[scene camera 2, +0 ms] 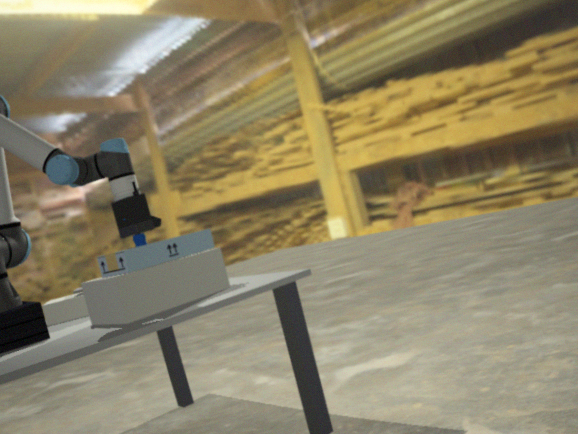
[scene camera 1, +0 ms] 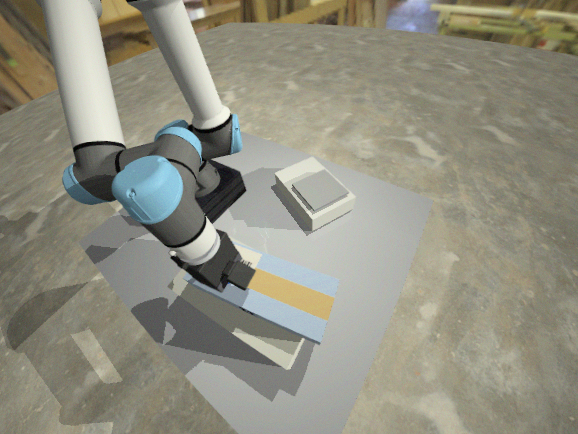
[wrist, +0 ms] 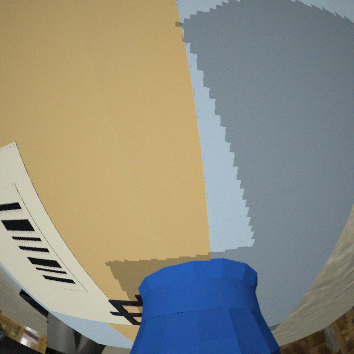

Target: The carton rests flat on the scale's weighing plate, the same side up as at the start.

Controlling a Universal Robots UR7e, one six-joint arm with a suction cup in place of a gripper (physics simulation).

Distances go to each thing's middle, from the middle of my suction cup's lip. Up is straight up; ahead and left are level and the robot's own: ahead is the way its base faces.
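Labels:
Counting from my suction cup, I find the scale [scene camera 1: 318,197] 450 mm to the left, 50 mm ahead and 150 mm below. The cream block [scene camera 1: 282,347] is 10 mm to the left of my suction cup and 20 mm ahead of it, and it is 130 mm below it.

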